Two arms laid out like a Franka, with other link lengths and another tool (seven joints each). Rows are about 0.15 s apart.
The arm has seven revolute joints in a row. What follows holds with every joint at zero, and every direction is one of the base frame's. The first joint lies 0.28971 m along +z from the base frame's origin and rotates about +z. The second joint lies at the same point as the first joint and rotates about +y. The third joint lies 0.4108 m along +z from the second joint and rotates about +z. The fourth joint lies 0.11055 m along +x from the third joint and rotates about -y. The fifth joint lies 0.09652 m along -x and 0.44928 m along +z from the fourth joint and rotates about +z. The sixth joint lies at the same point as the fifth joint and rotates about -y. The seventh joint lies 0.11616 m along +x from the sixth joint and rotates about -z. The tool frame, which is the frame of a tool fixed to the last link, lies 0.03 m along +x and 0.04 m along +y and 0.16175 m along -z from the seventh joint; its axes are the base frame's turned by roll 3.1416, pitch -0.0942 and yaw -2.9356 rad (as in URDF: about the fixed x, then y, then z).
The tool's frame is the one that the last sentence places.
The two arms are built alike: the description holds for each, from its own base.
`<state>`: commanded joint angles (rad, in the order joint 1, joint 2, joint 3, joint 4, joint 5, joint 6, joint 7); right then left.
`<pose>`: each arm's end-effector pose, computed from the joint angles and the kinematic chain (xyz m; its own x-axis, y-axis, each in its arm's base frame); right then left.
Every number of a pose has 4 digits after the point.
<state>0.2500 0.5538 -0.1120 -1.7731 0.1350 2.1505 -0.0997 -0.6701 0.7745 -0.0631 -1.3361 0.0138 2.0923 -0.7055</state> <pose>0.8029 0.1684 0.1629 -0.8980 -0.3662 0.2437 -0.3552 0.9305 0.0896 0.7191 -0.5626 0.1935 -0.9740 -0.1855 0.1298 -0.1879 0.9822 -0.0063</pose>
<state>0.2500 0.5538 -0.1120 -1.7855 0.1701 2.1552 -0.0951 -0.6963 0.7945 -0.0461 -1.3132 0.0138 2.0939 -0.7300</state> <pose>0.7998 0.1692 0.1583 -0.9061 -0.3451 0.2448 -0.3264 0.9383 0.1145 0.7152 -0.5744 0.1880 -0.9732 -0.1973 0.1186 -0.1989 0.9800 -0.0019</pose>
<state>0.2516 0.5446 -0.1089 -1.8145 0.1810 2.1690 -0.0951 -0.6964 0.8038 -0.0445 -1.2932 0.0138 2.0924 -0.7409</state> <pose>0.7911 0.1709 0.1530 -0.9064 -0.3415 0.2487 -0.3200 0.9393 0.1239 0.7193 -0.5763 0.1902 -0.9715 -0.2088 0.1126 -0.2111 0.9774 -0.0086</pose>
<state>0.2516 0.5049 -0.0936 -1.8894 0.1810 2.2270 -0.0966 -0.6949 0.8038 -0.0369 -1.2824 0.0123 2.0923 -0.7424</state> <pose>0.7726 0.1763 0.1537 -0.9090 -0.3492 0.2274 -0.3287 0.9363 0.1240 0.7259 -0.5730 0.1962 -0.9706 -0.2175 0.1031 -0.2201 0.9754 -0.0146</pose>
